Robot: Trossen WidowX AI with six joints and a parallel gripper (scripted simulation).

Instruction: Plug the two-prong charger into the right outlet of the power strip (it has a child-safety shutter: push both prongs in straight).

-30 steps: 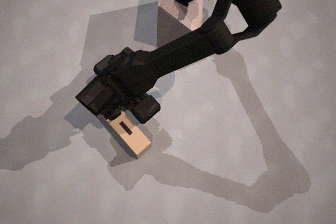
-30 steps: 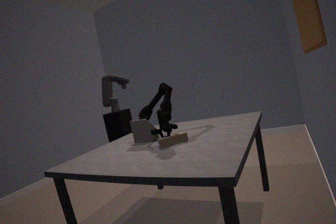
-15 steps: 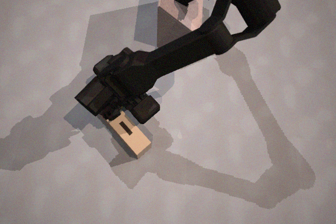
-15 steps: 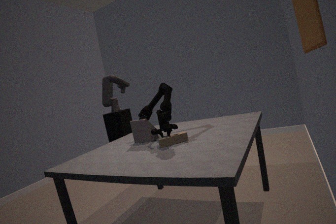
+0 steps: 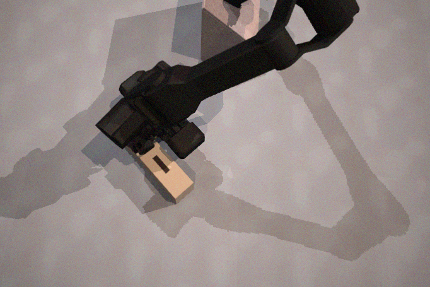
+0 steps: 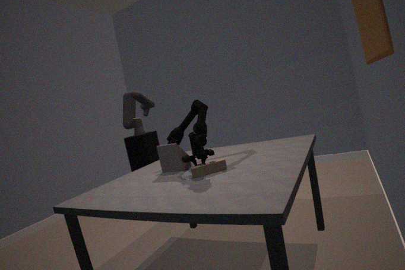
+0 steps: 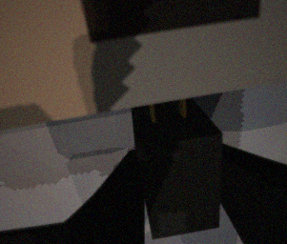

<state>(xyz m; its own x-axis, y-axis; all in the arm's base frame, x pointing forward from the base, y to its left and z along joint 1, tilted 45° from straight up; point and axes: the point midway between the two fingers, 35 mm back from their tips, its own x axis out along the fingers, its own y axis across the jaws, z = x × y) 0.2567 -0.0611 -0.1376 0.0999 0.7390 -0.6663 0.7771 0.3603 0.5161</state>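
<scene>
The dark two-prong charger is 10 mm ahead of my gripper tip, 10 mm to the right of it and 10 mm above it.
</scene>
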